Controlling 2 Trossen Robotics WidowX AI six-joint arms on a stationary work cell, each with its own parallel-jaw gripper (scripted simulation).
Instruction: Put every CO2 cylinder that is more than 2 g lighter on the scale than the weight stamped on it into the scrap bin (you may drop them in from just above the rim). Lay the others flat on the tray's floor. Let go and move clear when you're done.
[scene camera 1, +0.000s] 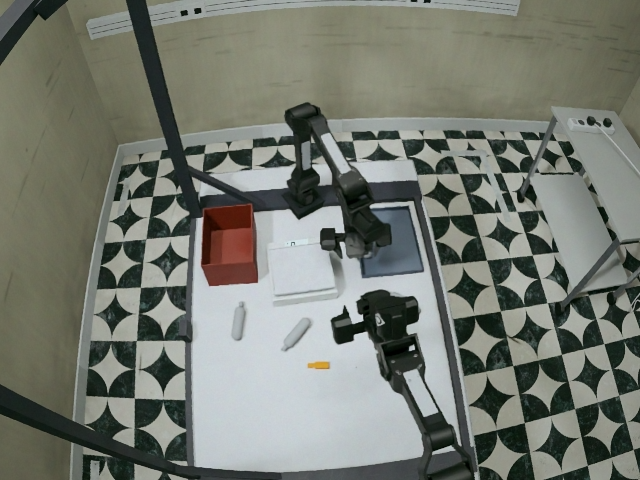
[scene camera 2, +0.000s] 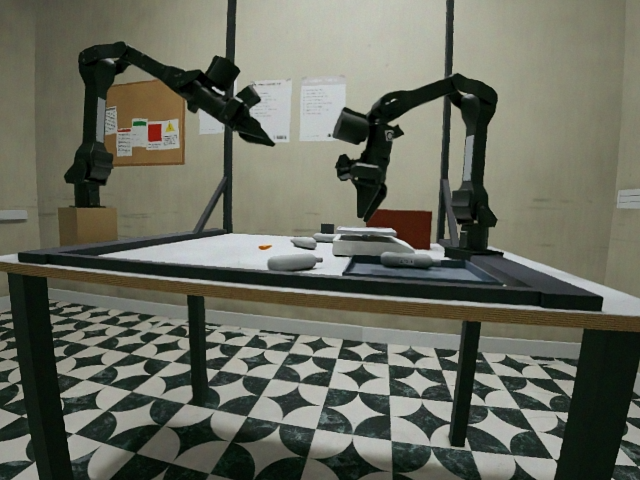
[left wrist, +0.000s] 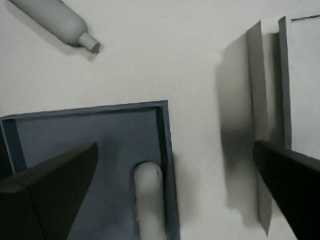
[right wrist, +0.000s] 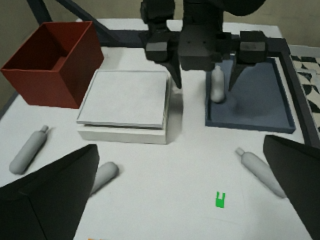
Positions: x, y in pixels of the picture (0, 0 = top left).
Labels:
my left gripper: scene camera 1 358, 256; scene camera 2 362, 220; left wrist; right wrist
my right gripper: scene camera 1; scene camera 2 271, 141; right wrist; not seen in the left wrist view (out of frame)
same spot on my left gripper: (left wrist: 51, 193) = (right wrist: 232, 71)
same spot on my right gripper: (right wrist: 56, 194) = (scene camera 1: 347, 311)

